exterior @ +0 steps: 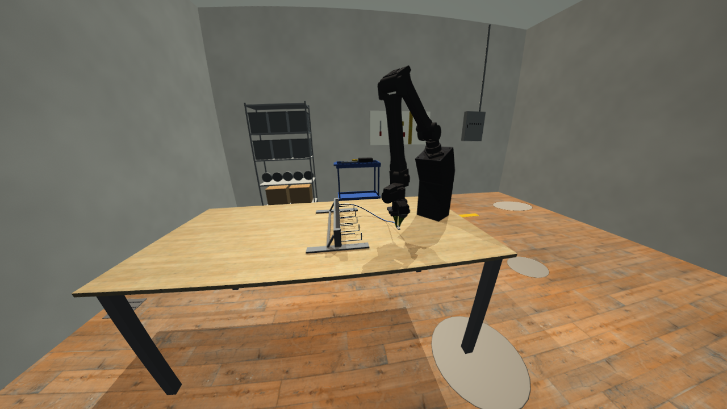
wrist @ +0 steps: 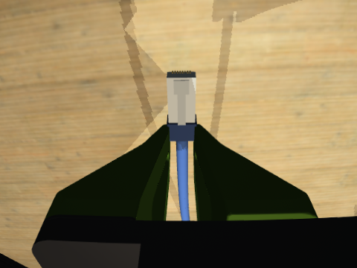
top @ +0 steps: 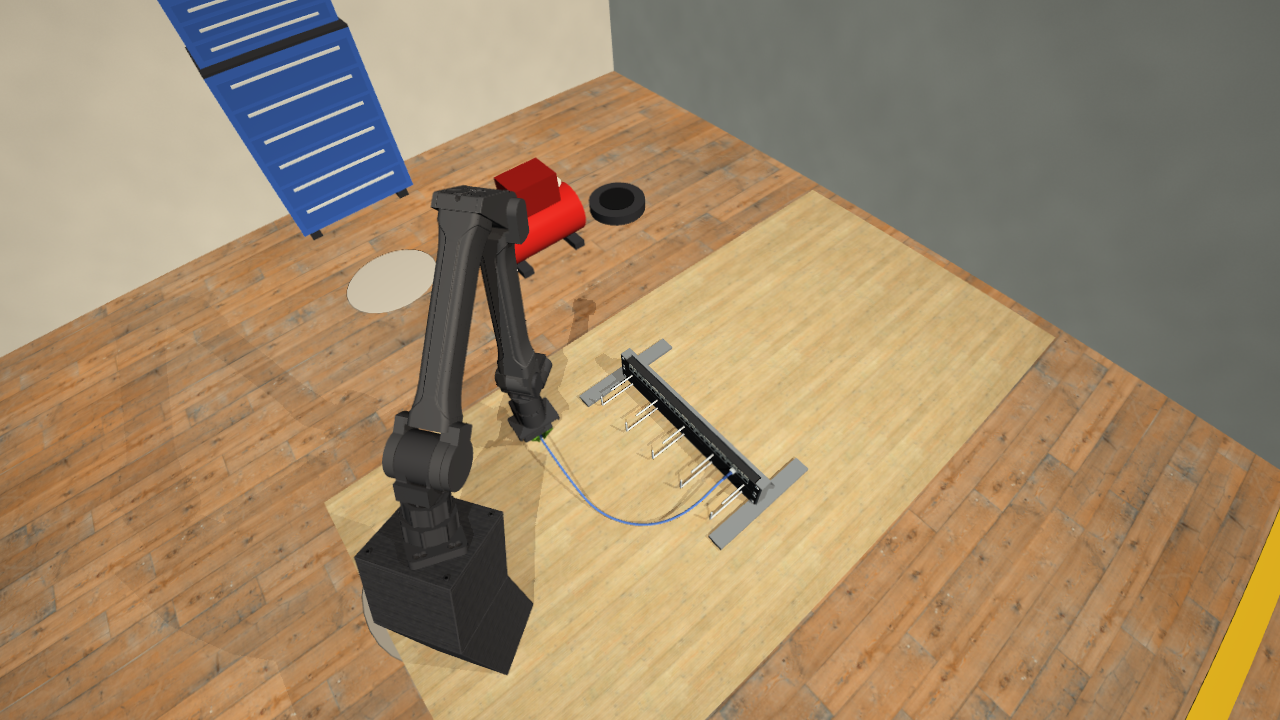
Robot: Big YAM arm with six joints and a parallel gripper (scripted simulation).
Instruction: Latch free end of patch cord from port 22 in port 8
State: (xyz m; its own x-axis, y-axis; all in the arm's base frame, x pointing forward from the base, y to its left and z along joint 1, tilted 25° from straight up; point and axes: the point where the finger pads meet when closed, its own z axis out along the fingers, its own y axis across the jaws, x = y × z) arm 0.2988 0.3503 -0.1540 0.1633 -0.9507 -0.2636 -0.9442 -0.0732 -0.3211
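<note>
My gripper is now 2 cm to the right of the cord plug.
</note>
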